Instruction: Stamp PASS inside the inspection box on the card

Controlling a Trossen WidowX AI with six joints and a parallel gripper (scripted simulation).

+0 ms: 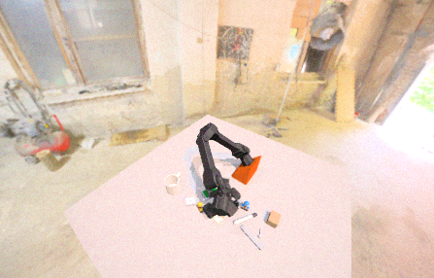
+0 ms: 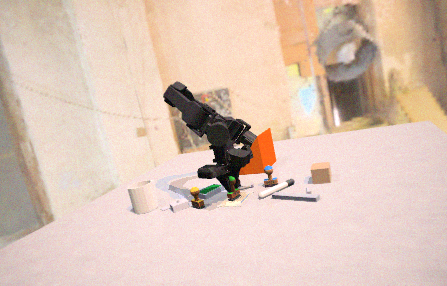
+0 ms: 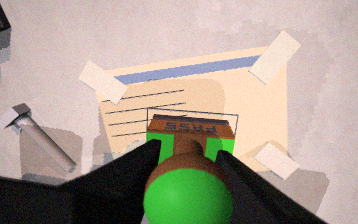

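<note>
Right now my gripper tip is right at the green stamp. From my gripper tip the other things lie so: white card 3 cm below; then yellow-knobbed stamp 6 cm ahead, 9 cm to the right, 1 cm below; then red-knobbed stamp 11 cm behind, 5 cm to the right, 1 cm below.
</note>
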